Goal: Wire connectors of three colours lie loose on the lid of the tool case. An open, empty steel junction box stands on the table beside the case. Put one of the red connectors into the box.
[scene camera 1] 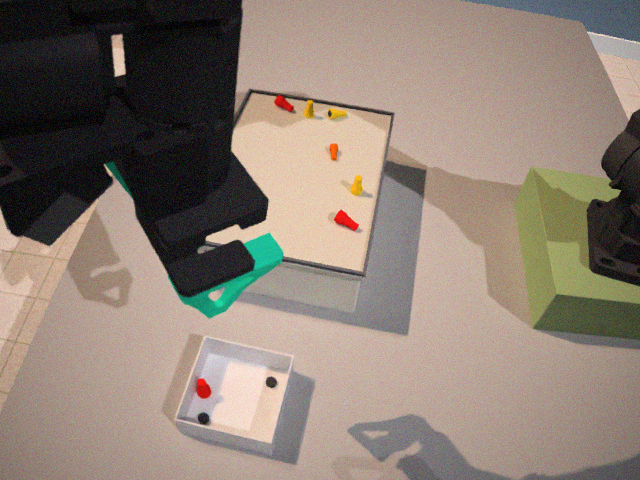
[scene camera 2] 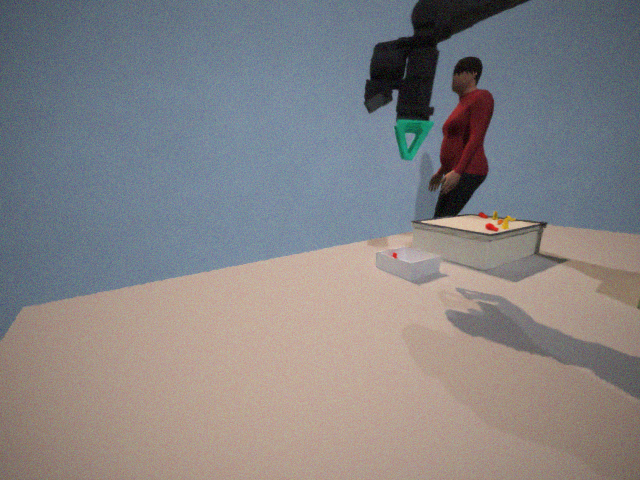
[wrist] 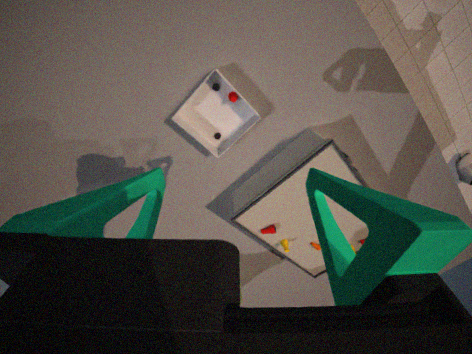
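Where they show: gripper, fingertip midpoint: [scene camera 1: 185, 262] [scene camera 2: 406, 159] [wrist: 235, 176]; arm's base, link origin: [scene camera 1: 618, 245].
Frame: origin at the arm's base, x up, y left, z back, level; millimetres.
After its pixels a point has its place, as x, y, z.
A red connector [scene camera 1: 203, 388] @[-59, 315, -437] [scene camera 2: 394, 255] @[-54, 315, -438] [wrist: 233, 97] @[-51, 315, -441] is inside the pale junction box [scene camera 1: 232, 439] @[-58, 358, -387] [scene camera 2: 408, 267] @[-52, 355, -351] [wrist: 240, 127] @[-78, 261, -417], near a side wall. My gripper [scene camera 2: 407, 155] @[170, 314, -424] [wrist: 235, 176] @[170, 314, -424] is open, its green fingers wide apart with nothing between them, high above the table. On the case lid [scene camera 1: 305, 206] @[6, 82, -399] [wrist: 300, 200] @[6, 110, -428] lie a red connector [scene camera 1: 345, 220] @[17, 98, -346] [scene camera 2: 491, 227] @[14, 99, -344] [wrist: 268, 229] @[15, 99, -347] near one corner and another red connector [scene camera 1: 283, 103] @[16, -90, -489] [scene camera 2: 482, 214] @[16, -90, -490] at the far edge. An orange connector [scene camera 1: 333, 151] @[14, -17, -393] and yellow connectors, one [scene camera 1: 357, 184] @[22, 40, -347] near the side edge, are also there.
The tool case [scene camera 1: 320, 289] @[-40, 162, -353] [scene camera 2: 465, 248] @[-36, 162, -361] stands beside the box and is taller. A green block [scene camera 1: 542, 258] @[-19, 40, -98] under the robot's base is at the right in scene camera 1. Two black round spots mark the box floor. A person [scene camera 2: 467, 129] stands behind the case in scene camera 2.
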